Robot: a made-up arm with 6 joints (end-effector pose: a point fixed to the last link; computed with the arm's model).
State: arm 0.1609 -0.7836 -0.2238 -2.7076 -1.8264 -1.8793
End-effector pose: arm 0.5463 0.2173 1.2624 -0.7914 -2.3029 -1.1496
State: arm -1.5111 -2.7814 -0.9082 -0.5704 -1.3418 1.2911
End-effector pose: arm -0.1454 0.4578 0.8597 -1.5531 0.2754 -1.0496
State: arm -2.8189 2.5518 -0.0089 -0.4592 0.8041 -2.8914
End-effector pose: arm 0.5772 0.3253 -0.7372 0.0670 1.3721 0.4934
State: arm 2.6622 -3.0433 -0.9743 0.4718 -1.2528 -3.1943
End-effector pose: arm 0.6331 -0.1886 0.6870 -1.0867 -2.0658 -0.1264
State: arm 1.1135 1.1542 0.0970 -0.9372 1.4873 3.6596
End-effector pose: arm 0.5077 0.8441 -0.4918 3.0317 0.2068 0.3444
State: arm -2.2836 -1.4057 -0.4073 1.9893 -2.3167 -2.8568
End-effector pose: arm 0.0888 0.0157 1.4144 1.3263 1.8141 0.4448
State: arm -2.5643 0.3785 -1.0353 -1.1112 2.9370 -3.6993
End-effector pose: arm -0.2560 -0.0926 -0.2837 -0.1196 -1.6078 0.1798
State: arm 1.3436 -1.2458 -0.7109 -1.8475 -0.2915 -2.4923
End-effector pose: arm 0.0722 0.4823 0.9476 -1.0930 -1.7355 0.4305
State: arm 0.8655 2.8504 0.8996 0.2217 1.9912 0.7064
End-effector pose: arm -0.0397 -0.2573 -1.3000 -0.5374 -0.3750 1.0162
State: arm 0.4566 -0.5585 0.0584 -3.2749 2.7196 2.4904
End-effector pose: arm 0.4757 0.3883 1.4614 -0.1017 2.0597 -0.2459
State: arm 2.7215 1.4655 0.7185 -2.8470 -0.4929 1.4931
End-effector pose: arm -1.3059 0.4366 -0.4244 -0.0315 1.8427 2.0520
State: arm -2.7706 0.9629 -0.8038 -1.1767 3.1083 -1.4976
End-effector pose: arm -0.1400 0.0032 -0.4383 -1.6190 -0.6785 -2.0259
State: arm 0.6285 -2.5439 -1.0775 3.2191 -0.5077 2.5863
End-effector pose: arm -0.2419 -0.0032 0.9440 0.8949 -1.8091 0.9101
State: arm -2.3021 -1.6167 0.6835 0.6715 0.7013 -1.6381
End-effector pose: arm 0.8468 1.1078 1.0590 -1.8542 -0.5481 0.0475
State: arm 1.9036 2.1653 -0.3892 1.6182 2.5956 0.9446
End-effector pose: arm 0.1172 -0.3593 -0.7547 0.7865 0.2116 2.5262
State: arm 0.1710 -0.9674 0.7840 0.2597 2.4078 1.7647
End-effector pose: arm -0.6794 -0.2546 1.7323 -0.8926 1.4411 1.7503
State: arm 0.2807 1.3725 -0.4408 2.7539 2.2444 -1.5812
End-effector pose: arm 0.2991 0.2211 -0.6810 -0.9489 -1.7619 -1.6680
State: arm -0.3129 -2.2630 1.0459 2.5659 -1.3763 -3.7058
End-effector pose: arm -1.4278 0.5853 -0.3239 0.2847 1.3435 -1.1931
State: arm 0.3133 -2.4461 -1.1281 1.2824 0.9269 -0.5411
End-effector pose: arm -0.1967 -0.1056 0.9832 -0.8648 -1.9378 0.3835
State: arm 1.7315 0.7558 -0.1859 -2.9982 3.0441 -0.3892
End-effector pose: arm -0.3033 1.0049 -0.1914 -0.1640 -0.9934 -1.0599
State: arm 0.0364 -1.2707 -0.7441 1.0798 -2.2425 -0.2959
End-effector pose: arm 0.3579 -0.0530 1.1485 -0.0509 1.3257 -1.3673
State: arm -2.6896 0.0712 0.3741 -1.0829 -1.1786 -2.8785
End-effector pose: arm -1.0622 -0.4428 1.1002 -1.4535 1.8245 -0.5078
